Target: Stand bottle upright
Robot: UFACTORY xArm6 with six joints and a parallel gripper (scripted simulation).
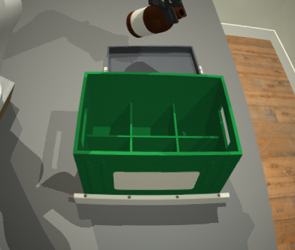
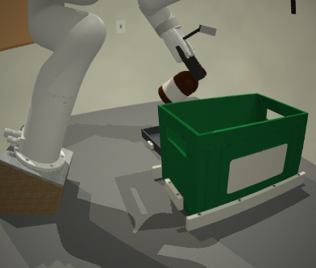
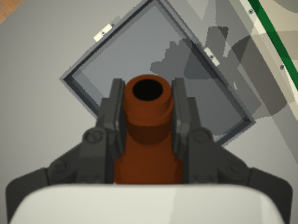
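Right now the brown bottle is 4 cm below my hand, 3 cm to the left of it and 3 cm behind it. From my hand the other things lie so: green crate 26 cm to the right, 12 cm below, 8 cm behind; then dark grey tray 19 cm below, 3 cm behind, 1 cm to the left.
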